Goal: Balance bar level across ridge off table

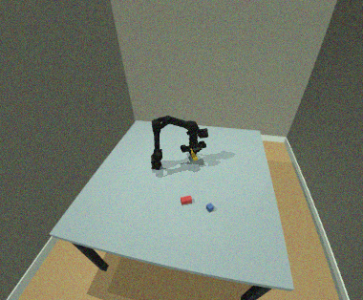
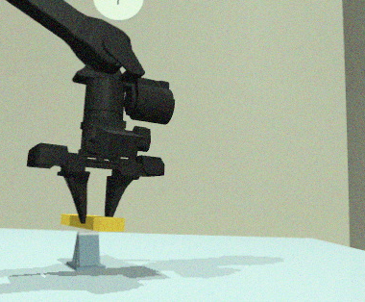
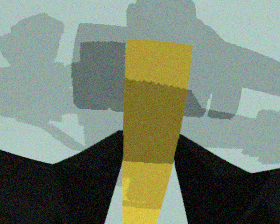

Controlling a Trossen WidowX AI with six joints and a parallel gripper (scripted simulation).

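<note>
My gripper tip is 1 cm past the yellow bar and 2 cm to the right of it. From my gripper tip the other things lie so: blue cube (17 cm ahead, 40 cm to the right, 5 cm below); then red block (2 cm ahead, 38 cm to the right, 5 cm below).
</note>
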